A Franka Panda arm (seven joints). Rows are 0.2 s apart.
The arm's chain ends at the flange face. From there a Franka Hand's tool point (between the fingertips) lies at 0.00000 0.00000 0.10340 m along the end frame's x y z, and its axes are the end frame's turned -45 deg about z.
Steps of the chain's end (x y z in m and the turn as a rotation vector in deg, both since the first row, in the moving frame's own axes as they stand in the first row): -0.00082 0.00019 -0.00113 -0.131 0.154 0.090; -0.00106 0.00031 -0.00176 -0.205 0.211 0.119; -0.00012 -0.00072 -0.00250 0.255 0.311 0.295; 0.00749 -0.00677 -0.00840 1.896 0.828 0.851; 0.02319 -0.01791 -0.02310 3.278 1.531 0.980; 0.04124 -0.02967 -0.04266 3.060 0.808 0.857
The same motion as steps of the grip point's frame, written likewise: -0.00069 -0.00008 -0.00113 -0.202 0.016 0.090; -0.00096 0.00000 -0.00176 -0.294 0.004 0.119; 0.00115 -0.00052 -0.00250 -0.040 0.400 0.295; 0.01357 -0.00083 -0.00847 0.755 1.926 0.851; 0.03521 0.00156 -0.02331 1.235 3.400 0.980; 0.05510 0.00535 -0.04282 1.592 2.735 0.857
